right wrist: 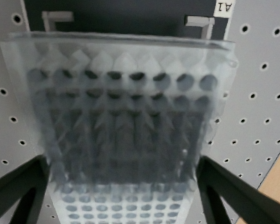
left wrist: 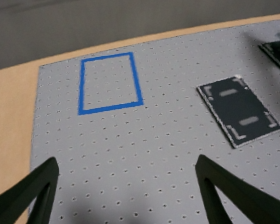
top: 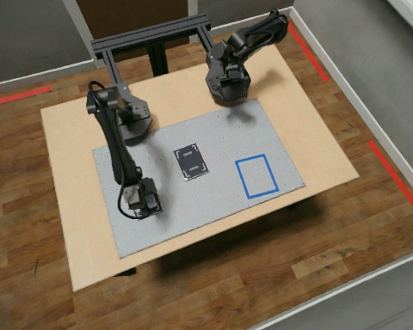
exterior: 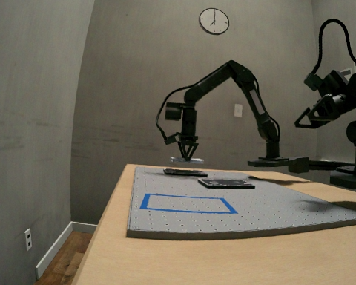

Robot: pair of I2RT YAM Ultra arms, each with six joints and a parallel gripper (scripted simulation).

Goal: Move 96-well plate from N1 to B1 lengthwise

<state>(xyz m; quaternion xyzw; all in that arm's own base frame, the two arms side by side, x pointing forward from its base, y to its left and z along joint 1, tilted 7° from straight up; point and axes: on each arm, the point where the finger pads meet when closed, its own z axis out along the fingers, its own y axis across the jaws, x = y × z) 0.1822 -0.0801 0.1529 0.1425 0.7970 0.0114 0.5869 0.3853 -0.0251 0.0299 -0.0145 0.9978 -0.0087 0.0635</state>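
My right hand is 8 cm past the black nest, 26 cm to the right of it and 6 cm above it. Round my right hand: 96-well plate (1 cm below).
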